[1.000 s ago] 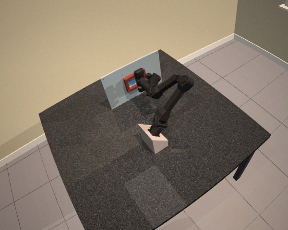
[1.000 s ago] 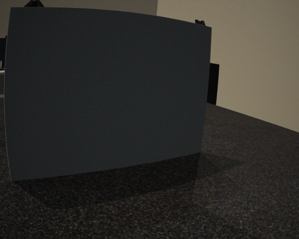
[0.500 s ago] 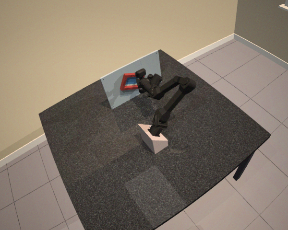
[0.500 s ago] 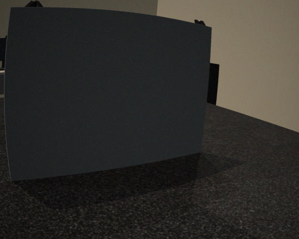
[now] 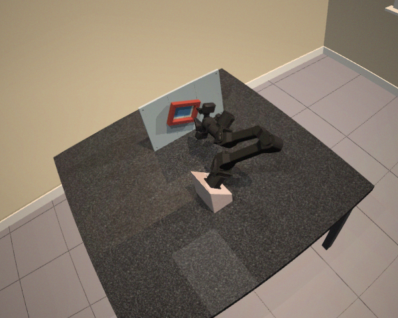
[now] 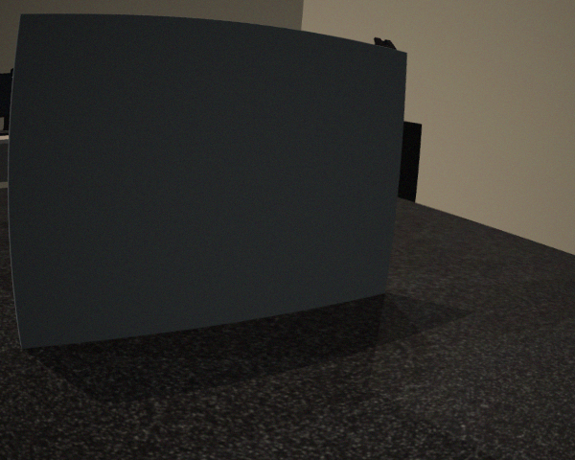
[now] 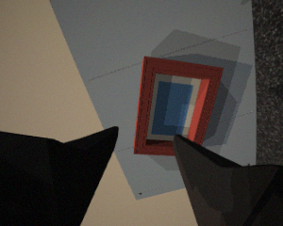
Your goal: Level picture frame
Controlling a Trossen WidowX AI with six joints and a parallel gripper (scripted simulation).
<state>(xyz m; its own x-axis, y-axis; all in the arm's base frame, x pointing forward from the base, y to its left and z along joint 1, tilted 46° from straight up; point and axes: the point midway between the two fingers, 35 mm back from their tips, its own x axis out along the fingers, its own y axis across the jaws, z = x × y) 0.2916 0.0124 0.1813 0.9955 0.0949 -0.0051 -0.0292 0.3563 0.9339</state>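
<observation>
My gripper tip is 10 cm short of the picture frame, 3 cm to the right of it and 5 cm above it. Also, from my gripper tip: grey wall panel: 12 cm ahead, 1 cm to the left, 7 cm below.
</observation>
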